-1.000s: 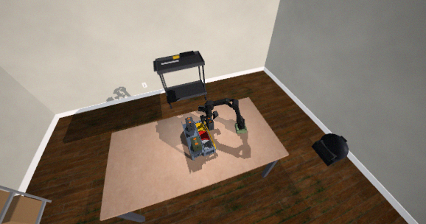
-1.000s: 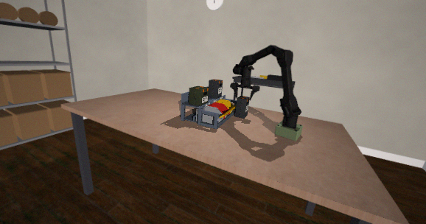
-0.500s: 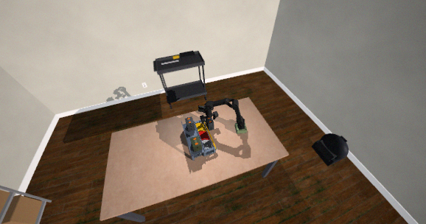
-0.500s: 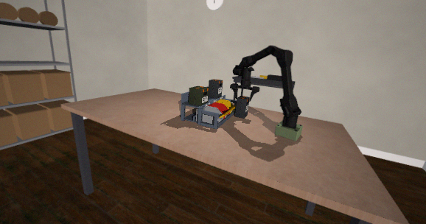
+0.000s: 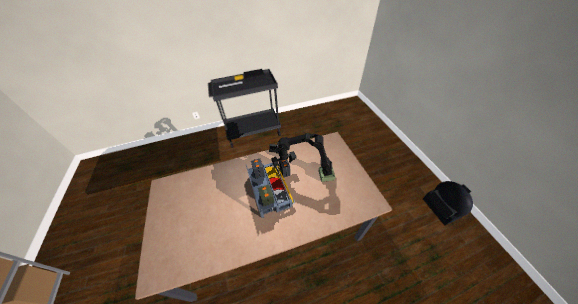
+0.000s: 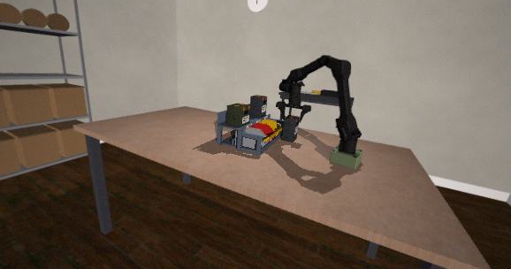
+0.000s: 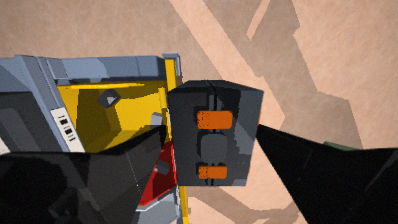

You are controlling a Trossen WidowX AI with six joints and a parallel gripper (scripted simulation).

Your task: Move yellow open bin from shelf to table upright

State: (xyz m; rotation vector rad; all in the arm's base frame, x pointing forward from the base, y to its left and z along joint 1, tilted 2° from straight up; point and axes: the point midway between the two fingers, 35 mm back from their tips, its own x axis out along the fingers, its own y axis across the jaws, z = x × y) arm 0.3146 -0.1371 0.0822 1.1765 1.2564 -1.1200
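Now: hand 70 mm above the black box. The rest, counted from my hand: yellow bar (40 mm ahead, 120 mm to the left, 80 mm below); yellow open bin (130 mm ahead, 20 mm to the left, 100 mm below); red bin (120 mm ahead, 130 mm to the left, 100 mm below).
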